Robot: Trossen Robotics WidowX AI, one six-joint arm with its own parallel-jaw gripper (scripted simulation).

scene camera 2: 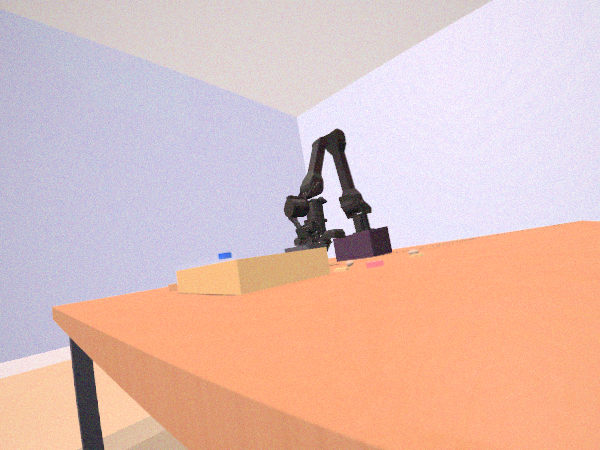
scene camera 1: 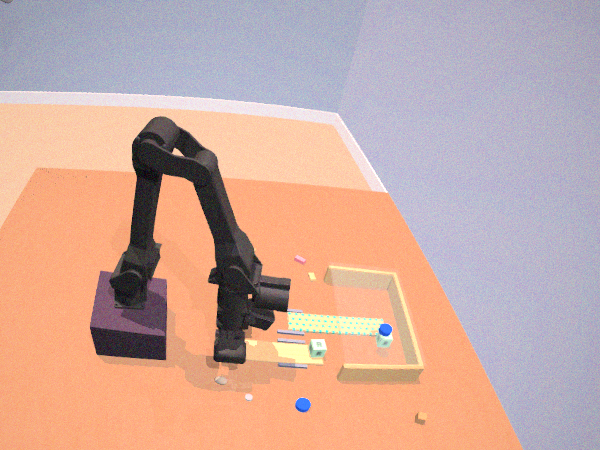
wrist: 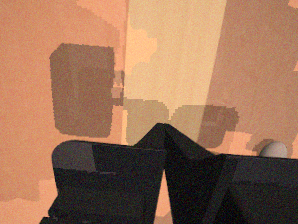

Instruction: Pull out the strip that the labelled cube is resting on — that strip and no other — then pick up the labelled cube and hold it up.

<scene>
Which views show my gripper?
Scene camera 2, scene camera 1 and the wrist view: all of them.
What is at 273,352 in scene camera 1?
A pale yellow strip.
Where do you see a pale yellow strip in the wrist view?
At 169,62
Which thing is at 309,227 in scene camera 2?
My gripper.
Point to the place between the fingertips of my gripper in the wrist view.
162,129
</scene>
